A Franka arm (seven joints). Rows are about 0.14 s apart.
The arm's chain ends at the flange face. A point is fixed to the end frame.
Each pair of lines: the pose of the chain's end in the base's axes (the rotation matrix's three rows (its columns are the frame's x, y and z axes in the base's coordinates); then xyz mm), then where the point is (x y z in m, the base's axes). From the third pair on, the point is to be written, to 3 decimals.
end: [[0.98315 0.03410 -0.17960], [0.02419 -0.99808 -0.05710], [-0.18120 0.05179 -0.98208]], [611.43 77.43 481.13]
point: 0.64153 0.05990 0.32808
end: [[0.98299 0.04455 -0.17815], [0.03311 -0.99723 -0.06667], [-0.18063 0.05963 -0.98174]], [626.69 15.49 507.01]
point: 0.65710 -0.00292 0.35413
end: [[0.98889 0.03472 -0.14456], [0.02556 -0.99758 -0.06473], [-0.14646 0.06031 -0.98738]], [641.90 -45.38 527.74]
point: 0.677 -0.064 0.376
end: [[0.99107 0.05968 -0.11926], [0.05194 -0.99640 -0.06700], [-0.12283 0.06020 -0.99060]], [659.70 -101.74 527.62]
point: 0.699 -0.119 0.377
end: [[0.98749 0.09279 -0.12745], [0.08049 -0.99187 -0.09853], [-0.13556 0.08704 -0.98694]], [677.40 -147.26 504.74]
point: 0.716 -0.168 0.354
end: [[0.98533 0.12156 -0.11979], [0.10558 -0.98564 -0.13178], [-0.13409 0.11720 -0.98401]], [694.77 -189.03 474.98]
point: 0.735 -0.213 0.325
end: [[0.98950 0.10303 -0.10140], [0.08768 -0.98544 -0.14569], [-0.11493 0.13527 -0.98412]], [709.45 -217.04 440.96]
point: 0.752 -0.244 0.292
